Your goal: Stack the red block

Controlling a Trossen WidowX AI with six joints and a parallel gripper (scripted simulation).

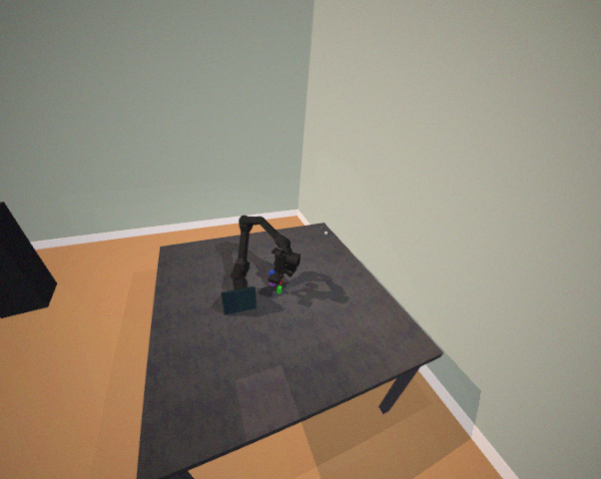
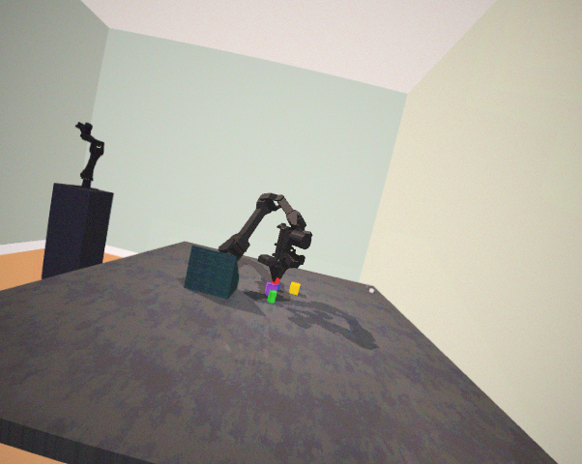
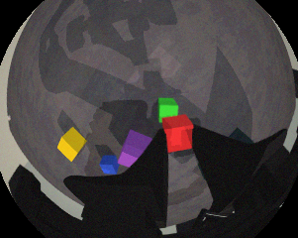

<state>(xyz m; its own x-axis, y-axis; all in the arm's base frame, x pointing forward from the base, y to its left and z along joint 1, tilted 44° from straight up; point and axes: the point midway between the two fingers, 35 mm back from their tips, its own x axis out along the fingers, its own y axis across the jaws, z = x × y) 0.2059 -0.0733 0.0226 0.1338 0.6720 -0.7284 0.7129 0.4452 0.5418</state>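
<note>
Right now the purple block is 8 cm to the left of my gripper tip and 6 cm below it. Also, from my gripper tip: yellow block (16 cm to the left, 10 cm ahead, 6 cm below); blue block (15 cm to the left, 7 cm below, 2 cm ahead); red block (right at my gripper tip).
</note>
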